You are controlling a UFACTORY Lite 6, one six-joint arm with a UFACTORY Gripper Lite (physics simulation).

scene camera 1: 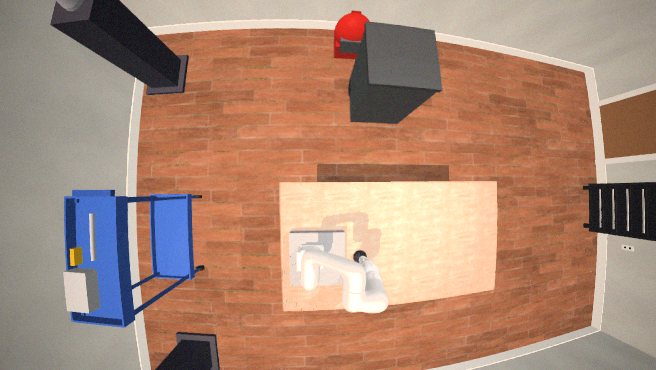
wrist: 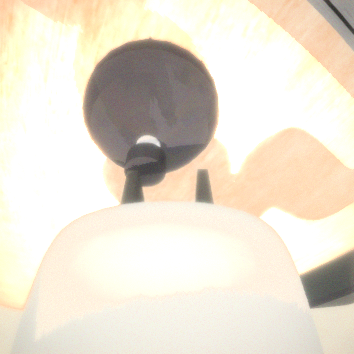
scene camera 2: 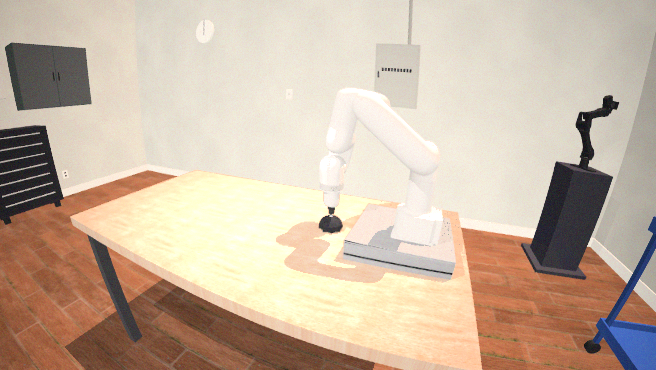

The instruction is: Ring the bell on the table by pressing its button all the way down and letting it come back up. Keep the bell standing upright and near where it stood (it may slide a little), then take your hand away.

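The black domed bell (scene camera 1: 358, 255) (scene camera 2: 330, 224) (wrist: 150, 95) stands upright on the wooden table (scene camera 1: 440, 225) (scene camera 2: 200, 215), beside the arm's base. Its black button (wrist: 145, 162) tops a short pale stem (wrist: 148, 140) in the wrist view. My gripper (scene camera 2: 331, 210) (wrist: 168, 175) is open, with its two dark fingers apart and no object held between them. It is low over the bell. In the wrist view the left fingertip overlaps the button's lower left edge, and the right finger is to the right of the button. Whether the fingertip touches the button is unclear.
The arm's grey base plate (scene camera 1: 297, 277) (scene camera 2: 400, 262) lies close beside the bell. The white arm (scene camera 1: 367, 295) (scene camera 2: 345, 120) arches above the table and partly covers the bell in scene camera 1. A blue cart (scene camera 1: 121, 260) stands on the floor beyond the table's left side.
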